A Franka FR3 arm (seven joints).
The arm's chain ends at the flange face. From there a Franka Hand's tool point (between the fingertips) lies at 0.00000 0.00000 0.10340 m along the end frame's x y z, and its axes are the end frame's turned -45 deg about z.
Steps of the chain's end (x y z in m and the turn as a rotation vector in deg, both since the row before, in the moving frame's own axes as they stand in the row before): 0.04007, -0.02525, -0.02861, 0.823, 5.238, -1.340; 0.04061, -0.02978, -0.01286, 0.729, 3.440, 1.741; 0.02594, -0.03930, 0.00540, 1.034, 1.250, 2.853; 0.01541, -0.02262, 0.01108, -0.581, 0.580, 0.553
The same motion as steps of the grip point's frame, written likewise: 0.05398, 0.01601, -0.02905, -3.122, 4.286, -1.340; 0.05504, 0.01120, -0.01305, -1.917, 2.948, 1.741; 0.04904, -0.00910, 0.00536, -0.153, 1.615, 2.853; 0.02688, -0.00362, 0.01107, -0.821, -0.001, 0.553
